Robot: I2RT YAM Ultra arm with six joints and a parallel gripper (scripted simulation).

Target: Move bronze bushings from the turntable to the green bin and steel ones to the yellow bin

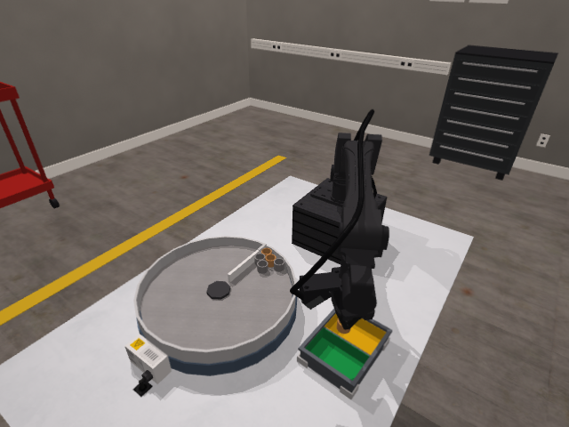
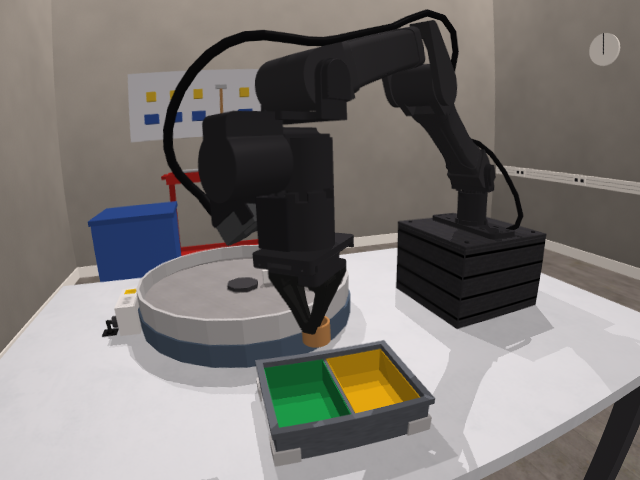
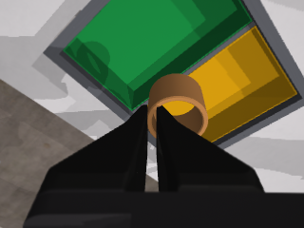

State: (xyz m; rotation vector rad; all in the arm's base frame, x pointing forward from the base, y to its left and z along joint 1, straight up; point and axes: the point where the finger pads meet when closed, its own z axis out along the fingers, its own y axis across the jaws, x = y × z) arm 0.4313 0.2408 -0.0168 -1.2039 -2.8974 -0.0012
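My hand is 120 mm above the green bin, 10 mm to the left of it and 10 mm short of it. The rest, counted from my hand: dark grey tray 110 mm below, 40 mm behind, 10 mm to the right; then turntable 360 mm to the right, 90 mm below, 30 mm ahead; then yellow bin 120 mm below, 80 mm behind.
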